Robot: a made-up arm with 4 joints.
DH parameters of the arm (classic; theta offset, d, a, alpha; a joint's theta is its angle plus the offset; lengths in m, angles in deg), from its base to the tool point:
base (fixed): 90 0.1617 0 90
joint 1: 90 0.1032 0.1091 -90
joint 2: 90 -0.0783 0.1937 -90
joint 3: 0 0.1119 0.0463 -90
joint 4: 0 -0.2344 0.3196 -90
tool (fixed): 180 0.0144 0 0
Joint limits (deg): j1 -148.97..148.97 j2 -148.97..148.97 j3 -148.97..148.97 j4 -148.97..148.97
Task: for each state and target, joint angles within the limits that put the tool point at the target. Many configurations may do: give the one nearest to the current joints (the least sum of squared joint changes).
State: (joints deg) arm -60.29 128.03 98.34 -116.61
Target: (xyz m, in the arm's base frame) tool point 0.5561 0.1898 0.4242
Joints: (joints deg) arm -67.20 148.97 53.15 -126.60
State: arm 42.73 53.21 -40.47 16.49
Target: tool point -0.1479 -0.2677 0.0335
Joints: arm 28.33 39.09 -42.63 35.32
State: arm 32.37 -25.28 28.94 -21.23
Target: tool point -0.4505 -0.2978 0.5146
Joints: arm 52.81 -51.46 37.14 -22.39
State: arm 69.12 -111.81 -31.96 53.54
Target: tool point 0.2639 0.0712 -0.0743
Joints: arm 118.86 -142.61 -63.13 50.33
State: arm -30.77 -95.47 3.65 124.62
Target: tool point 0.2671 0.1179 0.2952
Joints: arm -75.36 -78.90 -21.74 116.28
